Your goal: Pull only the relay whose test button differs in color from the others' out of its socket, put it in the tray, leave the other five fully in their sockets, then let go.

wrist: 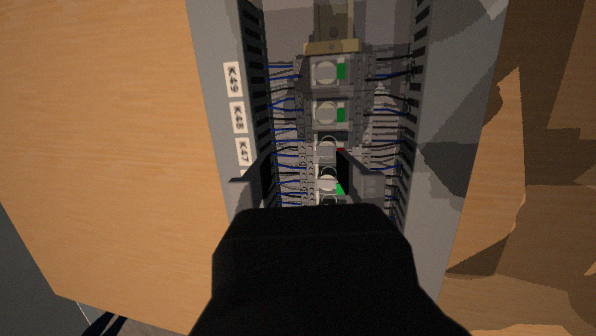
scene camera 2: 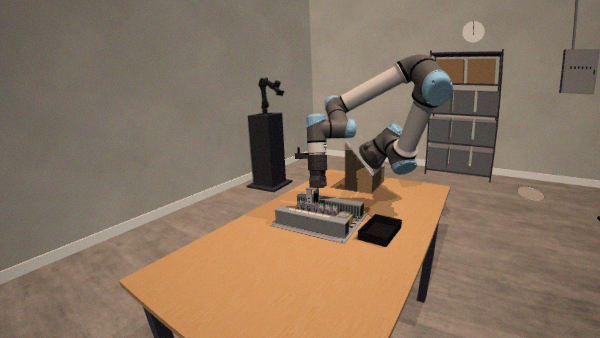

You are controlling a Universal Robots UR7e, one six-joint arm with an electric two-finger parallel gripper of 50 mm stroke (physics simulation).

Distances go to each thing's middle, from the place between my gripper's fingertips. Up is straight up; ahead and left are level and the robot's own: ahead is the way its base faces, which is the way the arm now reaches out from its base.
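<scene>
Base plate (wrist: 386, 35): 2 cm behind my hand, 2 cm to the left of it and 8 cm below it.
</scene>
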